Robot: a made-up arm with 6 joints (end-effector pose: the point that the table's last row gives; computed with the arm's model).
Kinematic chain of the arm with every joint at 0, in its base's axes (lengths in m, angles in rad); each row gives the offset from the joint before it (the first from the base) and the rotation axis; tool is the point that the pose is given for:
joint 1: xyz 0 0 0.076 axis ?
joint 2: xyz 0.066 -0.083 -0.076 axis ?
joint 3: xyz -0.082 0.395 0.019 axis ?
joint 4: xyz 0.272 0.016 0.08 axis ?
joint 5: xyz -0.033 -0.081 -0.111 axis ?
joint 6: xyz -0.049 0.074 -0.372 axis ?
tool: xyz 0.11 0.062 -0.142
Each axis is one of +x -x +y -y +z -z.
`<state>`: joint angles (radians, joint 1 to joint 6).
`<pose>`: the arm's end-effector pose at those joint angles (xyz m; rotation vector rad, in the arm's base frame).
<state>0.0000 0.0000 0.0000 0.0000 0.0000 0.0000</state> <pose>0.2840 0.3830 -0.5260 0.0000 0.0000 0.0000</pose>
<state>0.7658 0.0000 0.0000 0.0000 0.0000 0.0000</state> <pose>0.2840 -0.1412 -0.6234 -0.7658 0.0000 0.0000</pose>
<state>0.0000 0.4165 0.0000 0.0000 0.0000 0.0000</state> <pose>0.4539 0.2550 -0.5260 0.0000 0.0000 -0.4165</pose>
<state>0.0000 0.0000 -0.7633 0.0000 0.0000 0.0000</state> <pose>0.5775 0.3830 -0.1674 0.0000 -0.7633 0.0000</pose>
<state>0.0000 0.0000 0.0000 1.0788 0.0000 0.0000</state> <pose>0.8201 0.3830 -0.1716 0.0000 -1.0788 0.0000</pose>
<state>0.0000 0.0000 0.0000 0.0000 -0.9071 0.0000</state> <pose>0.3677 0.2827 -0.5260 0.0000 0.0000 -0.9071</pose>
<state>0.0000 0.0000 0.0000 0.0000 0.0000 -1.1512</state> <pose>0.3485 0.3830 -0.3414 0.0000 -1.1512 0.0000</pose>
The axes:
joint 1: -x
joint 2: -z
joint 3: +y
joint 4: -y
joint 5: +z
joint 6: +y

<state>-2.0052 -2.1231 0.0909 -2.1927 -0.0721 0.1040</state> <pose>-0.1706 -0.1156 -0.6175 -0.6035 -0.0753 1.1294</pose>
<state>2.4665 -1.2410 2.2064 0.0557 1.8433 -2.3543</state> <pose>-0.3006 0.2384 0.2989 -1.2128 0.1024 -0.6767</pose>
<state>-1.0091 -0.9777 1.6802 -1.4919 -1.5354 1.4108</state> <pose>-0.4155 -0.1798 0.3175 -2.1025 1.4070 -1.2179</pose>
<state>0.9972 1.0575 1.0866 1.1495 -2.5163 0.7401</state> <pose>0.4150 -0.8657 -0.2703 1.3071 -1.6197 -2.3261</pose>
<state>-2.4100 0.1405 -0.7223 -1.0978 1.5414 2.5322</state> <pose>-0.1671 0.0537 0.2327 -0.2391 -0.0746 1.9287</pose>
